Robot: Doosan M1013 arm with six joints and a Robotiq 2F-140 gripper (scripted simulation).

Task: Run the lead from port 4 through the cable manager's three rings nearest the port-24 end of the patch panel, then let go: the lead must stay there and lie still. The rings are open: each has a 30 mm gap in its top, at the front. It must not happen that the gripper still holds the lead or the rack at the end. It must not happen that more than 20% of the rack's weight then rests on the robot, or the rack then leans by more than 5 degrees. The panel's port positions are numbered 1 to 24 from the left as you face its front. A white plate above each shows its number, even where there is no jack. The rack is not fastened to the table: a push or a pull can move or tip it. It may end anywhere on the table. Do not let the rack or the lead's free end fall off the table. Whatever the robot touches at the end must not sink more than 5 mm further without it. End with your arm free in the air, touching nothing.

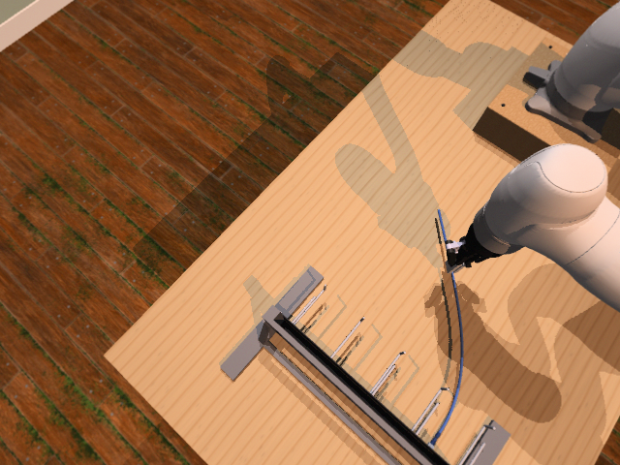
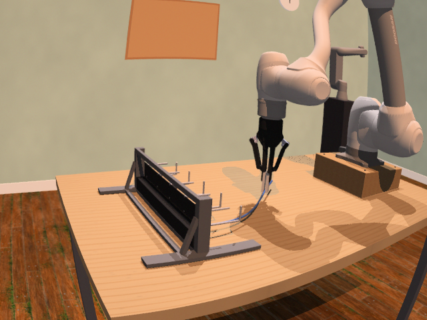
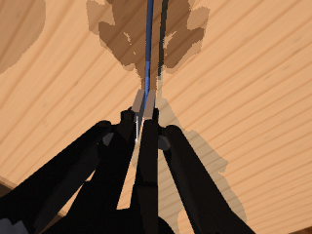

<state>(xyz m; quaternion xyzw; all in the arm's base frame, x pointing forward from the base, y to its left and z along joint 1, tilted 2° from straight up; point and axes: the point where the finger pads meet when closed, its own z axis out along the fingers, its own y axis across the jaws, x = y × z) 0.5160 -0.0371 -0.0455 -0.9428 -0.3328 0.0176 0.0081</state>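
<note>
My gripper is now 110 mm past the lead end, 90 mm to the left of it and 40 mm above it. The rest, counted from my hand: dark grey rack (340 mm ahead, 10 mm to the right).
</note>
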